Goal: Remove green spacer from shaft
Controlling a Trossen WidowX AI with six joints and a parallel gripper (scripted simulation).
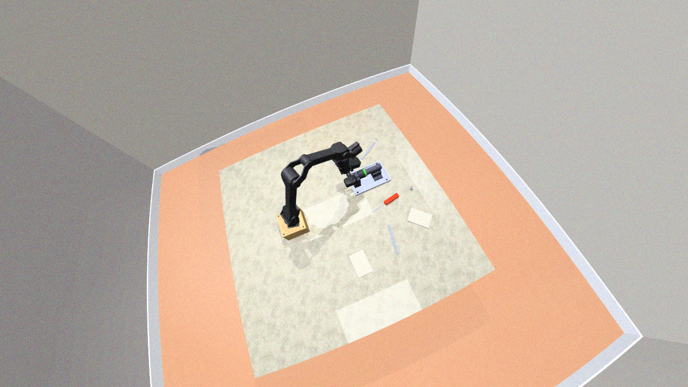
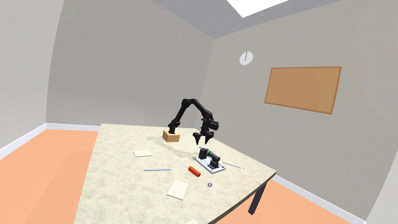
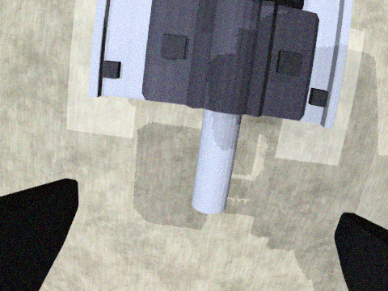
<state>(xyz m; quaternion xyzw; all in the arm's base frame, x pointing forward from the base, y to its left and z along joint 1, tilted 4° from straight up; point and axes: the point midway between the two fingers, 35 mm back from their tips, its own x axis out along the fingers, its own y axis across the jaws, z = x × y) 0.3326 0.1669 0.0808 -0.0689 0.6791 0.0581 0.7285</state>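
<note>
The grey shaft lies 80 mm ahead of my gripper tip, 30 mm below it and 20 mm to the left of it. From my gripper tip the other things lie so: fixture: 130 mm ahead, 60 mm below, 20 mm to the left; green spacer: 110 mm ahead, 30 mm below, 20 mm to the left.
</note>
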